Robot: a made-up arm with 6 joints.
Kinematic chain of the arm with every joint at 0, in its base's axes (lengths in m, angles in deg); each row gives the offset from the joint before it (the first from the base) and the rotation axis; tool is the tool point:
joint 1: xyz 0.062 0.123 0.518 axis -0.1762 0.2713 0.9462
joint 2: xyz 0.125 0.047 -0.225 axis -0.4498 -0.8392 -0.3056
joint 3: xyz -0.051 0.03 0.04 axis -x
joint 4: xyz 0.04 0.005 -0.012 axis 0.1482 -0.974 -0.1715
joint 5: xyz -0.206 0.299 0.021 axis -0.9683 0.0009 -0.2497
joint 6: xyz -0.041 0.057 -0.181 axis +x
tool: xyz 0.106 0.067 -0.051
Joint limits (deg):
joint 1: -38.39..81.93
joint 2: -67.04..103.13
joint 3: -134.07..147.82
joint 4: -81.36..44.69
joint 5: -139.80..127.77
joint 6: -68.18..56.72
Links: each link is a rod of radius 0.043 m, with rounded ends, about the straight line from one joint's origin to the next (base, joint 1, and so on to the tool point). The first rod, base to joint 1, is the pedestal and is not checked.
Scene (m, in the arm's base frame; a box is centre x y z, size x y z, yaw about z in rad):
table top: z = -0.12
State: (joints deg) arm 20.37 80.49 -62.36 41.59 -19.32 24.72
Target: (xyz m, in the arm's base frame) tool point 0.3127 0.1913 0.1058
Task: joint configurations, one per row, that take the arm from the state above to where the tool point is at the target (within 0.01 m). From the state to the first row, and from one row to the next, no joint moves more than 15 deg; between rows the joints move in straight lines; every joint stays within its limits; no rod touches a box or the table.
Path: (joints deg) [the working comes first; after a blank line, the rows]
Joints at the target: 15.13 80.51 7.01 20.66 74.15 -6.45
Straight joint move there: clear.

1: 19.62 80.49 -52.45 38.60 -5.97 20.27
2: 18.87 80.50 -42.54 35.61 7.39 15.81
3: 18.13 80.50 -32.63 32.62 20.74 11.36
4: 17.38 80.50 -22.72 29.63 34.09 6.91
5: 16.63 80.51 -12.81 26.64 47.44 2.46
6: 15.88 80.51 -2.90 23.65 60.80 -2.00
7: 15.13 80.51 7.01 20.66 74.15 -6.45

